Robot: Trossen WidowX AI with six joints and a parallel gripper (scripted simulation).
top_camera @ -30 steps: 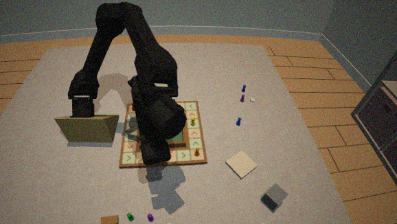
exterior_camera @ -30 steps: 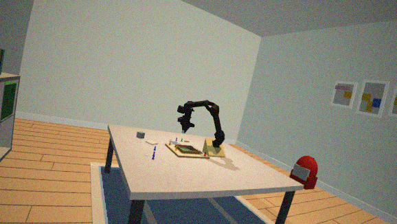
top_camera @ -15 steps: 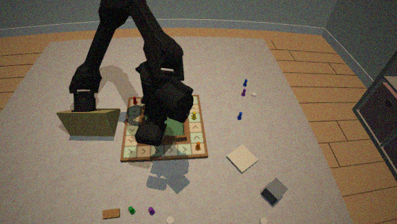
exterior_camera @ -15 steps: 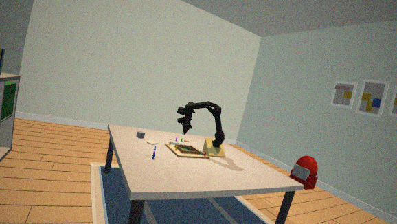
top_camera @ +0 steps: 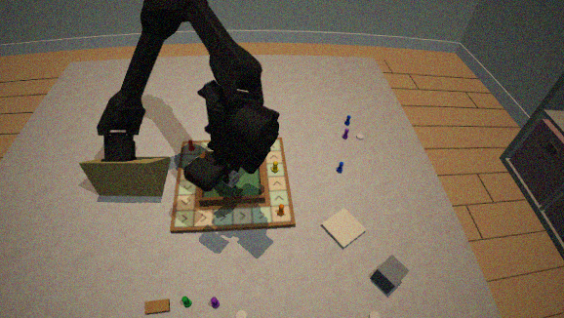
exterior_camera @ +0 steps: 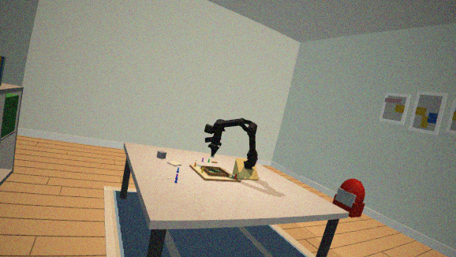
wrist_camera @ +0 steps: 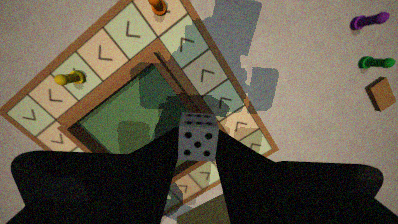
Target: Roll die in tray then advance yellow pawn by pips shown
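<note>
My gripper tip is now 100 mm short of the yellow pawn, 110 mm to the right of it and 90 mm above it. Round my gripper tip: green tray 10 mm behind, 80 mm to the left, 110 mm below; then orange pawn 110 mm ahead, 20 mm to the right, 90 mm below; then white die right at my gripper tip.
</note>
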